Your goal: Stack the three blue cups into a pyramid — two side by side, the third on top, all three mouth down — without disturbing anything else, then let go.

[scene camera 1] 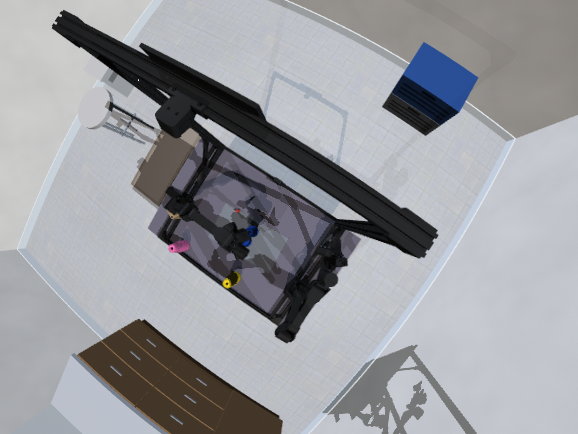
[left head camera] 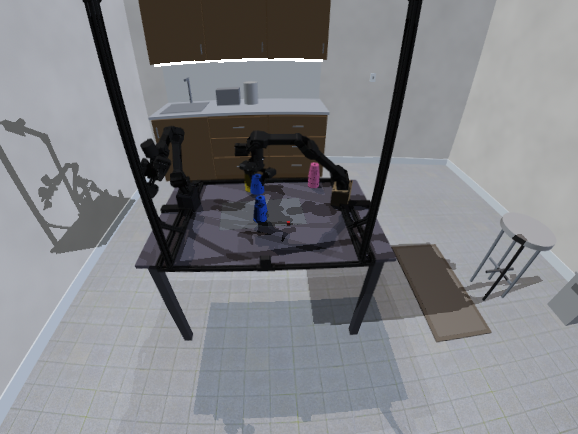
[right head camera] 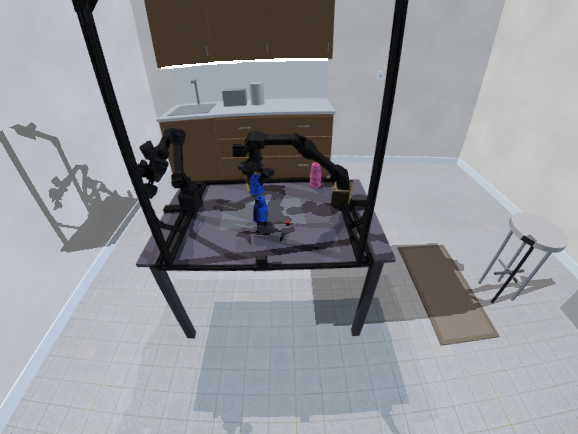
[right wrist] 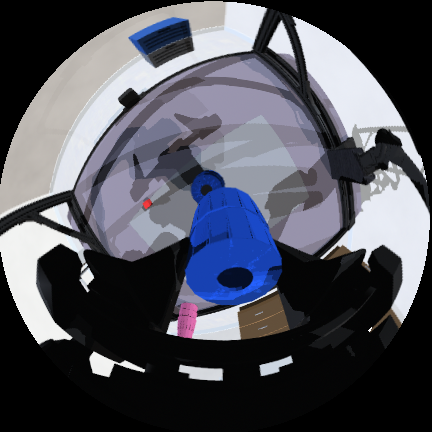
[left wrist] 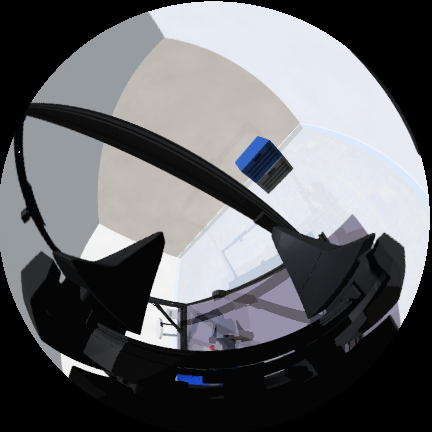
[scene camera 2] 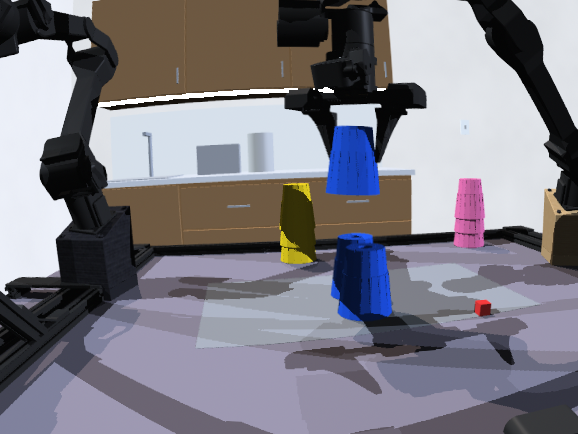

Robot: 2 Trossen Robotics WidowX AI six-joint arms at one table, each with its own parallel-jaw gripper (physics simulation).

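Frame: origin at the left arm's base, x right, y ahead, z up, level; millimetres.
Where they show: left gripper, fingertip midpoint: (scene camera 1: 336, 236) (left head camera: 155, 189) (right head camera: 153, 190) (left wrist: 219, 234); right gripper, fingertip midpoint: (left head camera: 257, 183) (right head camera: 256, 183) (right wrist: 228, 242) (left wrist: 191, 379) (scene camera 2: 355, 162); left arm's base at its link origin: (scene camera 1: 295, 292) (left head camera: 186, 189) (right head camera: 187, 190) (right wrist: 364, 164) (scene camera 2: 92, 222); right arm's base at its link origin: (left head camera: 342, 185) (right head camera: 343, 185) (scene camera 2: 573, 201).
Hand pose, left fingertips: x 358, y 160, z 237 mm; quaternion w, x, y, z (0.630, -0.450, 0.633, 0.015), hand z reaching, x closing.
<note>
Each offset is from my left fingertips to the top centre of the thing.
My right gripper (left head camera: 257, 176) (scene camera 2: 355, 159) is shut on a blue cup @[dx -405, dy +258, dz -113 mm] (right head camera: 256, 185) (right wrist: 232, 260). The held cup is upright, mouth down, in the air above and behind the blue cups on the table. A front blue cup @[dx -375, dy +276, dz -267 mm] (left head camera: 260, 212) (scene camera 1: 251, 231) (scene camera 2: 370, 285) stands mouth down. Another blue cup @[dx -444, dy +252, dz -267 mm] (scene camera 2: 342, 265) stands behind it and slightly left in scene camera 2, partly hidden; I cannot tell whether they touch. In the right wrist view the held cup hides the rear one. My left gripper (left head camera: 150, 179) (left wrist: 219, 234) is open and empty, raised by its folded arm at the left.
A yellow cup stack @[dx -641, dy +104, dz -203 mm] (scene camera 1: 231, 280) (scene camera 2: 296, 225) stands near the table's back edge. A pink cup stack @[dx -820, dy +467, dz -203 mm] (left head camera: 313, 175) (scene camera 2: 469, 212) stands at the back right. A small red cube @[dx -380, dy +431, dz -339 mm] (left head camera: 288, 223) (scene camera 2: 482, 307) (right wrist: 147, 204) lies right of the blue cups in scene camera 2.
</note>
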